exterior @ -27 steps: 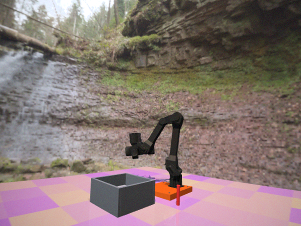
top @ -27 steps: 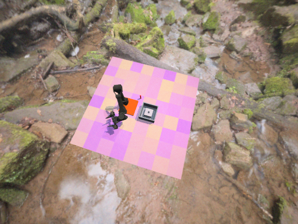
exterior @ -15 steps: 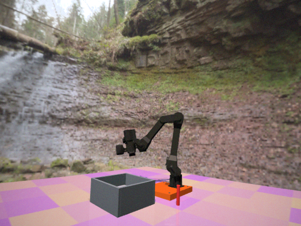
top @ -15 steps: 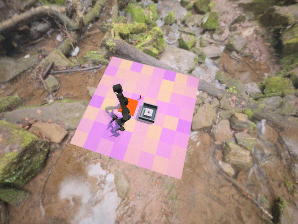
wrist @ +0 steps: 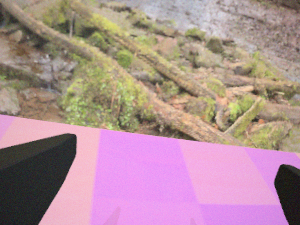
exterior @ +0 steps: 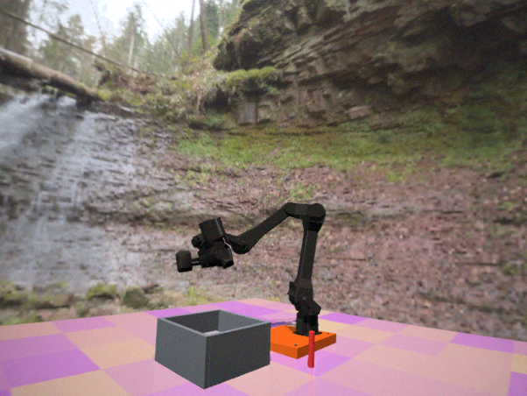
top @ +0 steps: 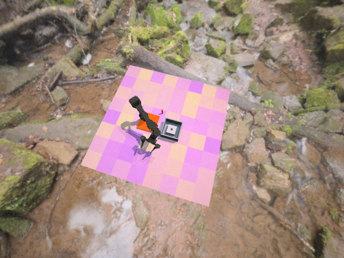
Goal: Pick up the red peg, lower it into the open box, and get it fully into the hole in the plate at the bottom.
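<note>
Now: gripper tip 46 cm to the right of the red peg, 17 cm above it and 7 cm past it. Also, from my gripper tip: pale plate: 31 cm to the left, 17 cm below, 11 cm ahead; then grey box: 31 cm to the left, 19 cm below, 11 cm ahead.
</note>
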